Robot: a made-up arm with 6 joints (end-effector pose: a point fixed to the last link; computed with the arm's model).
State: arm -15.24 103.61 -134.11 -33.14 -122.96 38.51
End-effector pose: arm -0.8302 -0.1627 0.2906 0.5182 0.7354 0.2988 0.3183
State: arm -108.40 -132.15 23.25 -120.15 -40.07 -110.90
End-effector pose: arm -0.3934 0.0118 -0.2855 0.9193 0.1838 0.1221 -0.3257
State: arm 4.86 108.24 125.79 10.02 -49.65 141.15
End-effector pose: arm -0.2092 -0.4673 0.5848 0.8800 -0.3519 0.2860 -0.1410
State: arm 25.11 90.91 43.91 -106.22 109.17 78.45
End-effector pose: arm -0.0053 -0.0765 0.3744 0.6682 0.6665 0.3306 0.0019
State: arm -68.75 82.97 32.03 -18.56 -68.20 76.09
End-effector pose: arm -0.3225 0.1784 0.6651 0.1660 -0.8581 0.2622 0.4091
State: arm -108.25 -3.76 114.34 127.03 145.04 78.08
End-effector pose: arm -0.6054 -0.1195 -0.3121 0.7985 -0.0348 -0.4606 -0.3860
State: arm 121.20 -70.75 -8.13 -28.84 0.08 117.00
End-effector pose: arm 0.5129 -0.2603 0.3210 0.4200 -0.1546 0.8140 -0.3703
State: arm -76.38 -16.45 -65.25 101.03 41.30 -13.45
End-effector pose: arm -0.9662 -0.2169 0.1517 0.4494 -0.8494 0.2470 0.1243
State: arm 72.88 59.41 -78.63 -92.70 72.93 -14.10
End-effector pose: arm -0.0500 -0.1382 0.3853 0.8832 -0.4590 -0.0933 0.0246
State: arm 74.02 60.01 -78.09 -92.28 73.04 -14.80
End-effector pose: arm -0.0451 -0.1369 0.3928 0.8792 -0.4688 -0.0774 0.0353
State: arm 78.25 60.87 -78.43 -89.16 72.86 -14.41
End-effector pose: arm -0.0239 -0.1417 0.4174 0.8800 -0.4692 -0.0269 0.0686
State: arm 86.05 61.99 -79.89 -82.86 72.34 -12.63
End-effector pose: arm 0.0268 -0.1540 0.4575 0.8800 -0.4535 0.0636 0.1259
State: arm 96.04 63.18 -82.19 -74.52 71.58 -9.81
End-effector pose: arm 0.1120 -0.1731 0.4938 0.8688 -0.4195 0.1779 0.1937
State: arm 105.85 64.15 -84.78 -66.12 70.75 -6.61
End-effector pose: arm 0.2130 -0.1954 0.5056 0.8447 -0.3741 0.2874 0.2529
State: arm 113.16 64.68 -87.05 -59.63 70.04 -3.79
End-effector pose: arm 0.2950 -0.2158 0.4949 0.8193 -0.3322 0.3660 0.2908
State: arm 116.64 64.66 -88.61 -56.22 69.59 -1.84
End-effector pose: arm 0.3343 -0.2303 0.4821 0.8076 -0.3059 0.4018 0.3045
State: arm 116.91 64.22 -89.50 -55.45 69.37 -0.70
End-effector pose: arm 0.3362 -0.2385 0.4787 0.8121 -0.2953 0.4035 0.3007
